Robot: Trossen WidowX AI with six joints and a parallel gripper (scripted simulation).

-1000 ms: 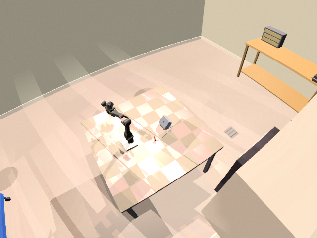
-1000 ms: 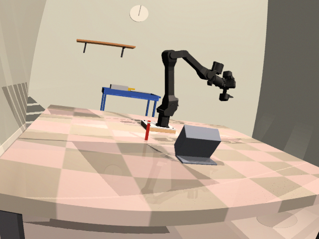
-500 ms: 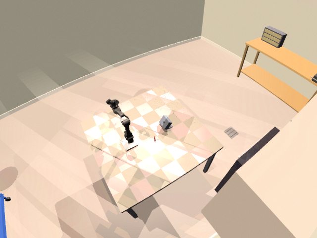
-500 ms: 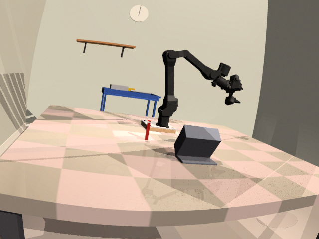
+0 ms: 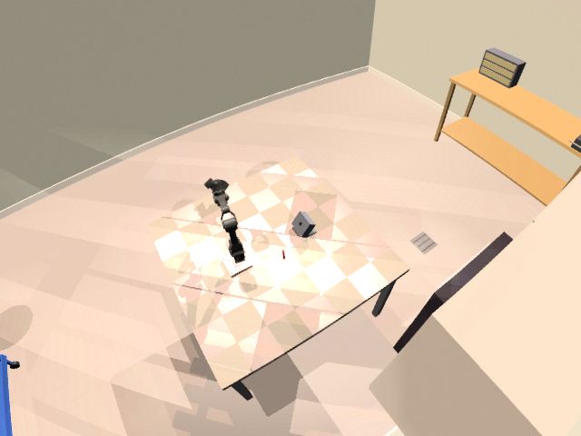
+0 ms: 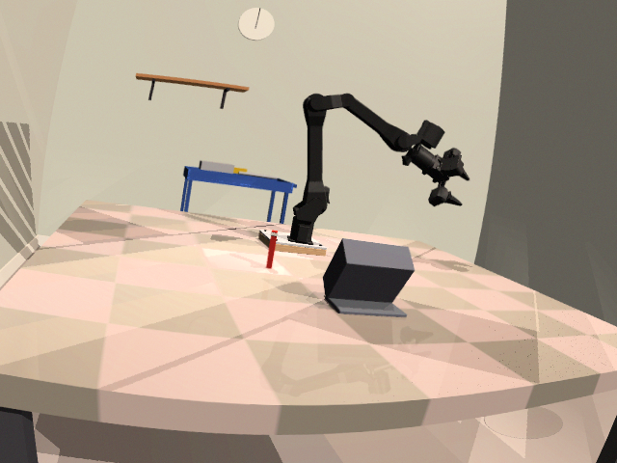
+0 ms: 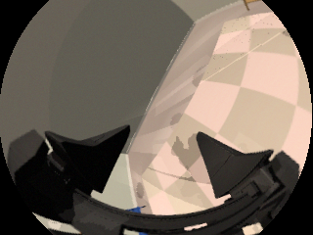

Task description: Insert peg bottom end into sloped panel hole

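My gripper tip is 280 mm short of the red peg, 540 mm to the left of it and 180 mm above it. The rest, counted from my gripper tip: sloped panel: 470 mm ahead, 380 mm to the right, 180 mm below.
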